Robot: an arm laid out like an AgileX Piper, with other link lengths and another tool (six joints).
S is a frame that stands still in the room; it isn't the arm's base.
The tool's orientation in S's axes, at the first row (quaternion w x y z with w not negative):
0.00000, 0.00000, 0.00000, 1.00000
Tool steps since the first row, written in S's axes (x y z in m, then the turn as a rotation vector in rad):
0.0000, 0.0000, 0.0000, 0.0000, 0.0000, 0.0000
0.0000, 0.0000, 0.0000, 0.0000, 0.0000, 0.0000
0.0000, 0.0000, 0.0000, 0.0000, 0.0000, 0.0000
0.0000, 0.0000, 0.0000, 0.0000, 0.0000, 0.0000
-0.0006, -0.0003, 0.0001, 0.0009, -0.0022, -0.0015
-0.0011, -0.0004, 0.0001, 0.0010, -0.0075, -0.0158
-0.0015, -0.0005, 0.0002, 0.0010, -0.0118, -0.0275
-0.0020, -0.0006, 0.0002, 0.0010, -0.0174, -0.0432
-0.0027, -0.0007, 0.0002, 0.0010, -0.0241, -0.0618
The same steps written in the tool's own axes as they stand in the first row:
0.0000, 0.0000, 0.0000, 0.0000, 0.0000, 0.0000
0.0000, 0.0000, 0.0000, 0.0000, 0.0000, 0.0000
0.0000, 0.0000, 0.0000, 0.0000, 0.0000, 0.0000
0.0000, 0.0000, 0.0000, 0.0000, 0.0000, 0.0000
0.0006, 0.0003, 0.0001, -0.0009, 0.0022, -0.0015
0.0011, 0.0004, 0.0001, -0.0010, 0.0075, -0.0158
0.0015, 0.0005, 0.0002, -0.0010, 0.0118, -0.0275
0.0020, 0.0006, 0.0002, -0.0010, 0.0174, -0.0432
0.0027, 0.0007, 0.0002, -0.0010, 0.0241, -0.0618

